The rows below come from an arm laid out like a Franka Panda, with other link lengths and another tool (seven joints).
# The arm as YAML. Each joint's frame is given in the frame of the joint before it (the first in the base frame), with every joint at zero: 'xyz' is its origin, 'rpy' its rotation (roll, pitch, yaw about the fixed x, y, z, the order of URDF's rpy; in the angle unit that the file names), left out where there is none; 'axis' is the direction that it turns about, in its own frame. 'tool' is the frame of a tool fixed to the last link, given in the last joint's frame.
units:
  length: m
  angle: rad
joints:
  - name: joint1
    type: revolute
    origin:
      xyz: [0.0, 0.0, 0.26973]
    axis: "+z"
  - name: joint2
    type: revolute
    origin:
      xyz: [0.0, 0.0, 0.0]
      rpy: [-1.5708, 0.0, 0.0]
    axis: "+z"
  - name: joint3
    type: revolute
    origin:
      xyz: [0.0, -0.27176, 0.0]
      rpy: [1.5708, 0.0, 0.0]
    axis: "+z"
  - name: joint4
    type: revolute
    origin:
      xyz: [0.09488, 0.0, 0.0]
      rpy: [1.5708, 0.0, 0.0]
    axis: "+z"
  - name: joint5
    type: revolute
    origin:
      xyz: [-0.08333, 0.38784, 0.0]
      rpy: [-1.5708, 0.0, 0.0]
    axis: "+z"
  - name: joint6
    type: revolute
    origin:
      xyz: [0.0, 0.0, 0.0]
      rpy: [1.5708, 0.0, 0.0]
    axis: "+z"
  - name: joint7
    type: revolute
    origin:
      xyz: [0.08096, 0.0, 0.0]
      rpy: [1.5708, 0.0, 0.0]
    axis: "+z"
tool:
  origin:
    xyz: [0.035, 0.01, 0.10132]
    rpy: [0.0, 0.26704, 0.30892]
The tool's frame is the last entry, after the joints.
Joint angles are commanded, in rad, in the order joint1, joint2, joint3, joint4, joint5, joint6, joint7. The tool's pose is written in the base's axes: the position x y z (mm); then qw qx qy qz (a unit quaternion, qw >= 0). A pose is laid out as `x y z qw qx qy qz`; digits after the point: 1 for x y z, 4 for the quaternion.
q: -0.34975 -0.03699 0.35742 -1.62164 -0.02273 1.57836 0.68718
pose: 575.6 -24.7 520.6 0.0807 0.8717 -0.4677 0.1219
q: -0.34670 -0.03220 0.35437 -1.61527 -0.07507 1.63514 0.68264
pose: 582.6 -29.6 528.8 0.0882 0.8675 -0.4628 0.1595
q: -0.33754 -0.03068 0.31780 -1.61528 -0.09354 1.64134 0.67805
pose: 582.6 -47.5 529.5 0.0963 0.8612 -0.4711 0.1645
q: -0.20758 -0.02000 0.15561 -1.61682 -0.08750 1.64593 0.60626
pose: 585.7 -65.9 523.2 0.0921 0.8719 -0.4541 0.1586
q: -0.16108 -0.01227 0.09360 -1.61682 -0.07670 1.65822 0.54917
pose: 589.3 -73.4 519.6 0.0844 0.8816 -0.4365 0.1584
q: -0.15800 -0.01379 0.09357 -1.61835 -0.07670 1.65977 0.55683
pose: 589.1 -71.7 520.0 0.0842 0.8805 -0.4386 0.1592
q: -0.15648 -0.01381 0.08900 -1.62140 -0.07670 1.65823 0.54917
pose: 588.8 -73.3 518.3 0.0850 0.8819 -0.4364 0.1571
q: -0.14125 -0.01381 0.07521 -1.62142 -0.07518 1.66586 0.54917
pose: 589.7 -72.4 519.1 0.0826 0.8817 -0.4359 0.1603
